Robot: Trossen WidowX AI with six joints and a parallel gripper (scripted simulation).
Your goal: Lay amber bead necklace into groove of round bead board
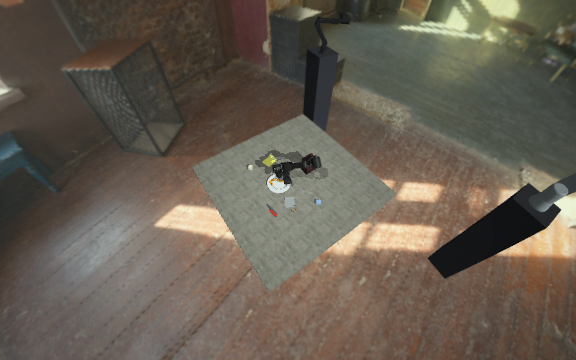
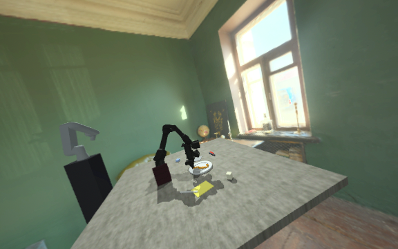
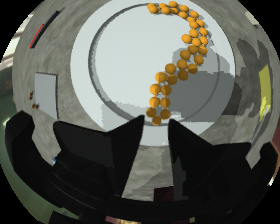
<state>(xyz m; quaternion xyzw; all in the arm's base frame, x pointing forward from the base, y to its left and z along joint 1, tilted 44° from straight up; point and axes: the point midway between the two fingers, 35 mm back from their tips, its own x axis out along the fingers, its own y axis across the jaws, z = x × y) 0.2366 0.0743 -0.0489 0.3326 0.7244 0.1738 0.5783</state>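
Now: gripper tip 6 cm short of the board, 1 cm to the left of it and 2 cm above it. Round my gripper tip: grey square (7 cm ahead, 20 cm to the left, 2 cm below); then white stick (8 cm behind, 27 cm to the right, 2 cm below); then yellow card (1 cm ahead, 28 cm to the right, 2 cm below).
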